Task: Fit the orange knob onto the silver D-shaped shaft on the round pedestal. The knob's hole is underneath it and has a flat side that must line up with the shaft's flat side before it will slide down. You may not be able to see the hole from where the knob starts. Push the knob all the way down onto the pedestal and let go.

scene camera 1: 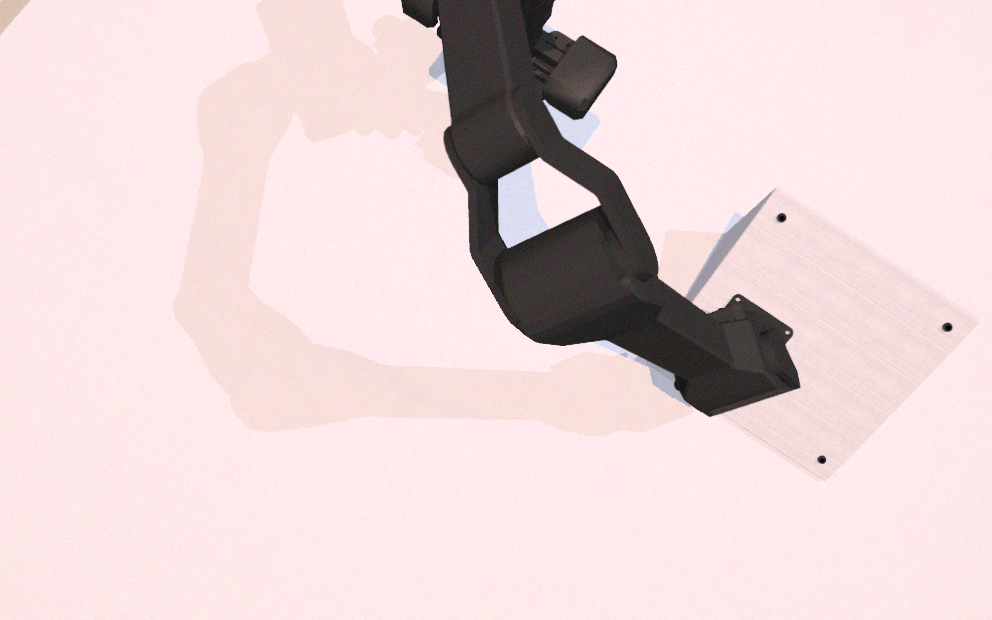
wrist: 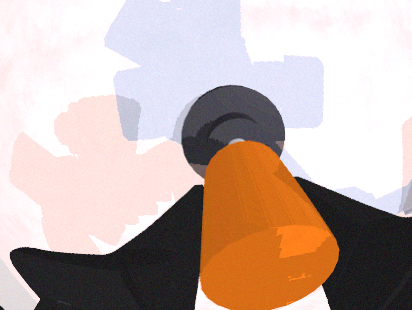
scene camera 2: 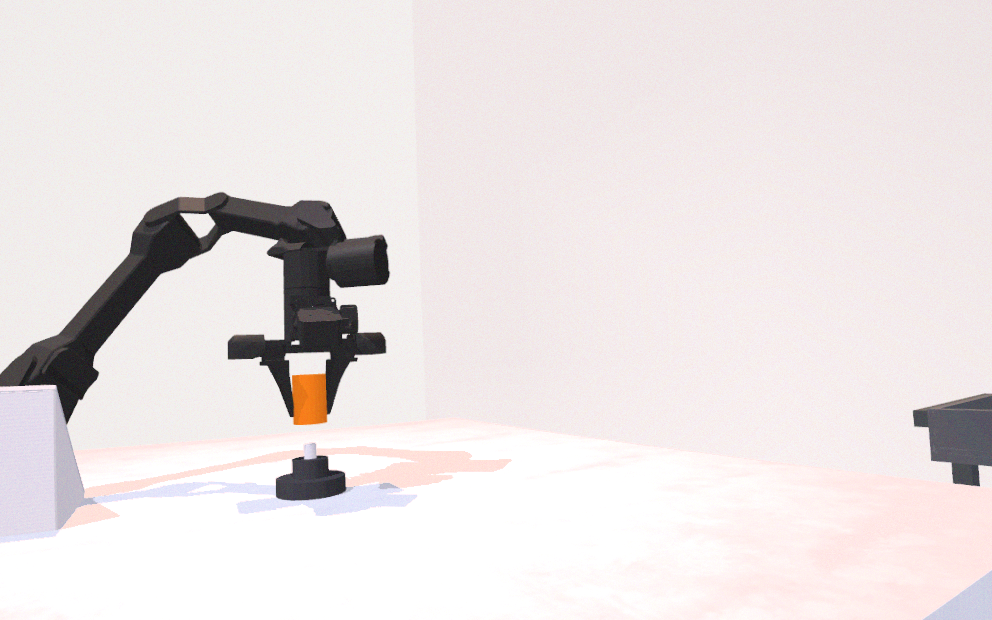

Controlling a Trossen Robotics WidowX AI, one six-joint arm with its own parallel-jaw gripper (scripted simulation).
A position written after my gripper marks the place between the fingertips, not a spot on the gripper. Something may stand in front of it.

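Note:
In scene camera 2 you'd find my gripper (scene camera 2: 310, 415) carrying an orange knob (scene camera 2: 308, 391), and there's a dark round pedestal (scene camera 2: 311, 479) too. The wrist view has the knob (wrist: 261, 235), the gripper (wrist: 247, 189) and the pedestal (wrist: 227, 114) as well. As for scene camera 1, my gripper (scene camera 1: 503, 79) shows there too.

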